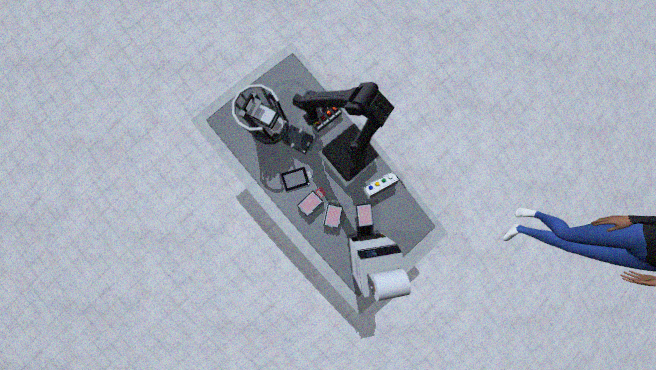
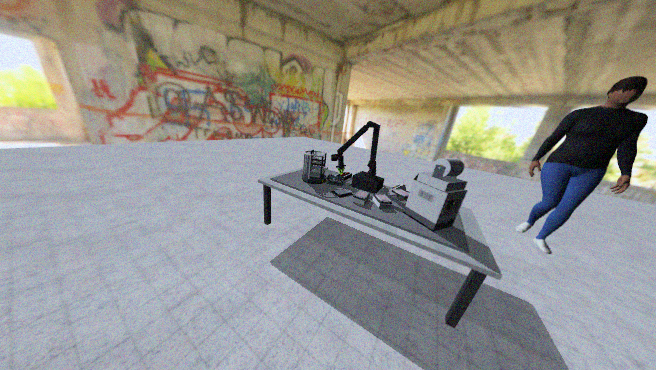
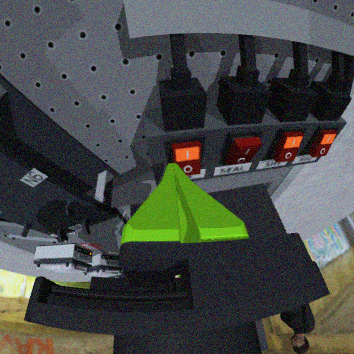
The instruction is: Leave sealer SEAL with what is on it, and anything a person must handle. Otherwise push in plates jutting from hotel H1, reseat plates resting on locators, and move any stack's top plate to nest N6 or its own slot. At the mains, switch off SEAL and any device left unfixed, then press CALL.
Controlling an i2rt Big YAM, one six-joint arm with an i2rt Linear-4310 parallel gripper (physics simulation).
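Where they show: gripper, fingertip midpoint: point(image 1: 315, 122) point(image 2: 341, 174) point(image 3: 171, 168); arm's base, origin of the base link: point(image 1: 356, 149) point(image 2: 370, 176).
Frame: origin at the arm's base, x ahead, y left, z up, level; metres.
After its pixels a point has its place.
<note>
My gripper point(image 3: 171, 168) {x 0.068, y -0.301, z -0.041 m} point(image 2: 341, 173) {x 0.068, y -0.301, z -0.041 m} is shut and empty, its green tip overlapping the lower edge of the H1 switch point(image 3: 187, 151) {x 0.053, y -0.309, z -0.048 m}; contact cannot be told. That switch is lit orange. The SEAL switch point(image 3: 245, 148) {x 0.006, y -0.306, z -0.044 m} is dark. The third switch point(image 3: 291, 142) {x -0.045, y -0.300, z -0.048 m} and the rightmost switch point(image 3: 326, 142) {x -0.096, y -0.292, z -0.047 m} are lit; their labels are partly legible. Hotel H1 point(image 1: 256, 86) {x 0.216, y -0.585, z 0.181 m} point(image 2: 307, 167) {x 0.404, y -0.522, z 0.052 m} stands at the table's far left. Nest N6 point(image 3: 75, 192) {x 0.153, y -0.294, z -0.040 m} point(image 1: 300, 139) {x 0.211, y -0.284, z -0.037 m} lies beside it. Sealer SEAL point(image 1: 377, 267) {x 0.395, y 0.501, z 0.233 m} point(image 2: 425, 200) {x 0.489, y 0.495, z 0.073 m} has a pink-topped plate point(image 1: 364, 215) {x 0.245, y 0.336, z 0.007 m} at its front.
Two more pink-topped plates point(image 1: 310, 203) {x 0.439, y 0.054, z -0.028 m} point(image 1: 333, 216) {x 0.390, y 0.213, z -0.028 m} sit mid-table, near a black frame point(image 1: 284, 182) {x 0.464, y -0.158, z -0.077 m}. A white button box point(image 1: 381, 187) {x 0.040, y 0.291, z -0.017 m} stands right of the arm base point(image 1: 345, 152) {x 0.066, y -0.030, z 0.003 m}. Black plugs point(image 3: 182, 105) {x 0.052, y -0.342, z -0.060 m} point(image 3: 243, 102) {x 0.008, y -0.338, z -0.060 m} rise behind the switches. A person point(image 1: 600, 240) point(image 2: 582, 140) is off the table's right side.
</note>
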